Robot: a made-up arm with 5 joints. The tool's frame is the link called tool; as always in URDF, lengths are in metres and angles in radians.
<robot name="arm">
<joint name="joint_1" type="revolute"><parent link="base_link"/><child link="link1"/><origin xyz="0.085 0 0.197" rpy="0 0 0"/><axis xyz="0 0 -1"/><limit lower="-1.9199" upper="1.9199"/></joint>
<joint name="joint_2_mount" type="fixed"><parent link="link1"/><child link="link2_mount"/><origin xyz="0.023 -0.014 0.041" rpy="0 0 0"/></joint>
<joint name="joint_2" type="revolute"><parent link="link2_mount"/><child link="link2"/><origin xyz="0.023 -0.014 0.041" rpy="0 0 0"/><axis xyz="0 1 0"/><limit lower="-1.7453" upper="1.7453"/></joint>
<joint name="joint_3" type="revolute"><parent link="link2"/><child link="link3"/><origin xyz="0.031 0 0.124" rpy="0 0 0"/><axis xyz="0 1 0"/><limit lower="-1.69" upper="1.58"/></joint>
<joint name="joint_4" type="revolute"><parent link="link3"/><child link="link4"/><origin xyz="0.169 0 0.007" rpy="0 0 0"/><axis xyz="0 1 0"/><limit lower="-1.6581" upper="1.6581"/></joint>
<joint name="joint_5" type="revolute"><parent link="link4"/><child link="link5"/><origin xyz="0.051 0.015 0" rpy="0 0 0"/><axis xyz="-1 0 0"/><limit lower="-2.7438" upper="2.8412"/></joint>
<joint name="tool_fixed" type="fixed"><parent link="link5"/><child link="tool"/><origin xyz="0 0 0" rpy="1.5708 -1.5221 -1.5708"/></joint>
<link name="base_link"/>
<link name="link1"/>
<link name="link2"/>
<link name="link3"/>
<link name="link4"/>
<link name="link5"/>
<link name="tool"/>
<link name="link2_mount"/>
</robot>
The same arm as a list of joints. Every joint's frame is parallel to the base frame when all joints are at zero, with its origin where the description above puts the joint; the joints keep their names.
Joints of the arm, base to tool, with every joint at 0 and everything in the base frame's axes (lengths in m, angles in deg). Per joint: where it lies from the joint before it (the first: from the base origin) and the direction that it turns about. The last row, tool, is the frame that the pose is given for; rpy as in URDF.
joint_1: origin 0.0850 0.0000 0.1970 axis 0 0 -1
joint_2: origin 0.0460 -0.0280 0.0820 axis 0 1 0
joint_3: origin 0.0310 0.0000 0.1240 axis 0 1 0
joint_4: origin 0.1690 0.0000 0.0070 axis 0 1 0
joint_5: origin 0.0510 0.0150 0.0000 axis -1 0 0
tool: origin 0.0000 0.0000 0.0000 rpy 90.00 -87.21 -90.00
Joint limits (deg, base to tool): -110.00..110.00 -100.00..100.00 -96.83..90.53 -95.00..95.00 -157.21..162.79

